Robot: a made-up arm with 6 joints.
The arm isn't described. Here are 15 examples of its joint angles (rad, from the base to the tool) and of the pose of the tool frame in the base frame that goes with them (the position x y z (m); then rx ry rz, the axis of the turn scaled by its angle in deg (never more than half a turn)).
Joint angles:
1: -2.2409 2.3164 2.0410 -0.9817 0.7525 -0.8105
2: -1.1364 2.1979 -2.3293 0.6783 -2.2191 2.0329
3: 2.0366 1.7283 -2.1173 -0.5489 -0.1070 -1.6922
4: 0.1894 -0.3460 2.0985 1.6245 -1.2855 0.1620
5: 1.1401 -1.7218 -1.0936 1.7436 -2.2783 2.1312
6: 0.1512 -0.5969 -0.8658 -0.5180 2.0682 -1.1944
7: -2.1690 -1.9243 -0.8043 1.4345 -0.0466 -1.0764
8: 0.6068 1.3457 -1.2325 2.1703 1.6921 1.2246
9: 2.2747 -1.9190 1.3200 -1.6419 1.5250 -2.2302
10: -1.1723 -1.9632 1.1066 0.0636 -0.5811 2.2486
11: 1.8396 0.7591 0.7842 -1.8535 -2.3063 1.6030
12: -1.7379 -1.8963 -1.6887 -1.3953 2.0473 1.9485
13: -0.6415 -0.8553 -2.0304 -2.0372 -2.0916 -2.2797
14: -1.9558 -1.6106 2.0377 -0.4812 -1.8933 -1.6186
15: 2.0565 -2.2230 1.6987 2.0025 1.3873 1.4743
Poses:
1: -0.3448 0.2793 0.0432 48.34 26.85 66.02
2: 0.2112 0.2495 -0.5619 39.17 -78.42 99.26
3: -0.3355 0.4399 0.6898 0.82 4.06 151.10
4: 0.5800 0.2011 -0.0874 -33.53 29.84 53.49
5: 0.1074 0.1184 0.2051 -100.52 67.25 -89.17
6: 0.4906 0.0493 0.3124 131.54 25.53 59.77
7: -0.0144 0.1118 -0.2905 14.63 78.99 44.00
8: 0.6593 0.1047 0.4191 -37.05 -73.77 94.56
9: -0.0756 -0.4110 0.4107 83.66 -121.12 -39.64
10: -0.0062 -0.0014 -0.6209 142.60 68.34 70.98
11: -0.1203 0.3350 0.5659 -27.50 62.16 -23.99
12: 0.0236 -0.1279 0.1069 -67.05 -101.75 69.06
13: 0.2543 -0.5314 -0.3835 15.32 55.66 -0.38
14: -0.6990 -0.0985 -0.2051 -30.56 -63.98 -107.73
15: -0.2010 -0.1660 0.5263 -30.26 35.74 -31.90
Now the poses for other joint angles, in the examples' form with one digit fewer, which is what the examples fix.
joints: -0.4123 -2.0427 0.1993 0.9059 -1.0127 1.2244
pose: 0.384 0.054 -0.064 -28.9 -46.9 -113.9
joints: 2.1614 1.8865 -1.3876 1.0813 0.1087 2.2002
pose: -0.349 0.047 0.647 -31.9 -43.6 19.9
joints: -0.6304 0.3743 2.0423 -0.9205 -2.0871 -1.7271
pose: 0.171 0.230 -0.778 102.7 35.7 -61.7
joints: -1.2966 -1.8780 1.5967 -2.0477 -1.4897 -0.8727
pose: -0.010 -0.352 -0.573 97.8 -40.3 -58.1
